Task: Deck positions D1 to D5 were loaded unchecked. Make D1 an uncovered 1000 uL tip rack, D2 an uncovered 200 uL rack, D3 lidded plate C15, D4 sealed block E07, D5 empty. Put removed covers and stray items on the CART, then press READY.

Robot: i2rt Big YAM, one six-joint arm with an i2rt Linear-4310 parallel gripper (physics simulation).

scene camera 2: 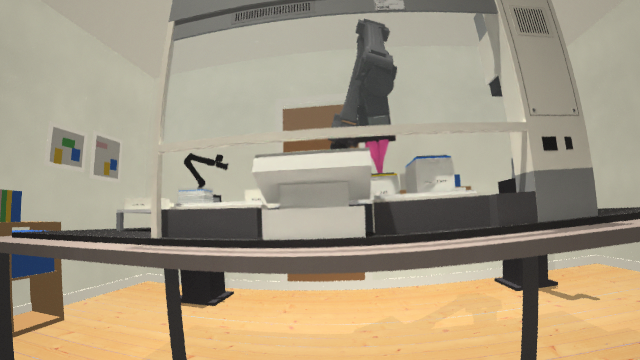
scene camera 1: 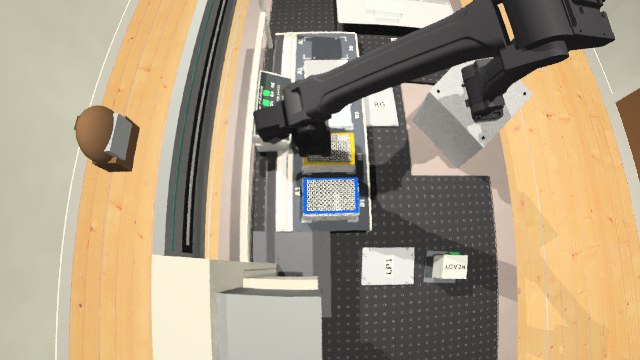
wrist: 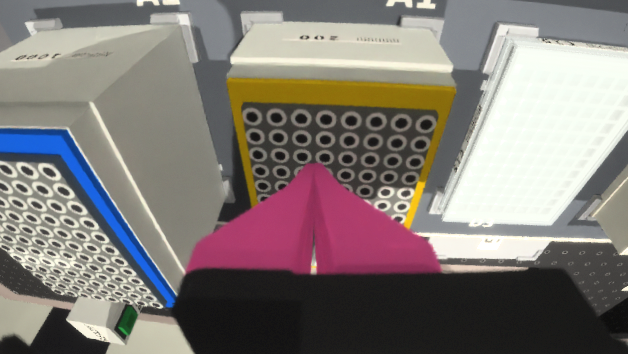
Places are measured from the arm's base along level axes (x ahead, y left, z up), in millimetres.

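Where they show: gripper, fingertip midpoint: (scene camera 2: 380,174) (scene camera 1: 320,151) (wrist: 314,176); arm's base, link origin: (scene camera 1: 483,96).
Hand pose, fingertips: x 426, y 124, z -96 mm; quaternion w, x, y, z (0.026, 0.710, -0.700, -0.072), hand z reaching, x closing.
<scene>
Each offset is from my fingertips to the top centre of the thing. "spot": to the spot under its first point.
My gripper (scene camera 2: 380,171) (wrist: 314,176) is shut and empty, its pink fingertips above the yellow-rimmed 200 rack @(9 mm right, 22 mm back, 0 mm up) (scene camera 1: 344,149) (scene camera 2: 387,185) (wrist: 340,91) at D2, which has no cover. The blue-rimmed 1000 rack @(115 mm left, 24 mm back, 33 mm up) (scene camera 1: 331,196) (scene camera 2: 429,174) (wrist: 155,115) stands uncovered at D1. A clear-lidded white plate @(132 mm right, 20 mm back, 49 mm down) (scene camera 1: 341,120) (wrist: 540,135) lies at D3; its code is unreadable. A pale block @(258 mm right, 19 mm back, 23 mm down) (scene camera 1: 320,65) at D4 is partly behind the arm. D5 (scene camera 1: 325,48) is empty. The READY box @(294 mm left, 338 mm back, 18 mm down) (scene camera 1: 450,267) (wrist: 92,320) has a green button. The arm hides the fingertips in the first scene view.
A status screen @(spot: 183 mm right, 127 mm ahead, 6 mm up) (scene camera 1: 272,87) on a pale console @(spot: 132 mm right, 173 mm ahead, 12 mm down) (scene camera 2: 310,172) stands beside the deck. The RG plate @(198 mm right, 182 mm back, 109 mm down) (scene camera 1: 384,112) and LP1 plate @(280 mm left, 182 mm back, 102 mm down) (scene camera 1: 387,275) lie near it. A white unit (scene camera 1: 350,16) stands at the top edge. A pale horizontal bar (scene camera 2: 450,127) crosses the enclosure front.
</scene>
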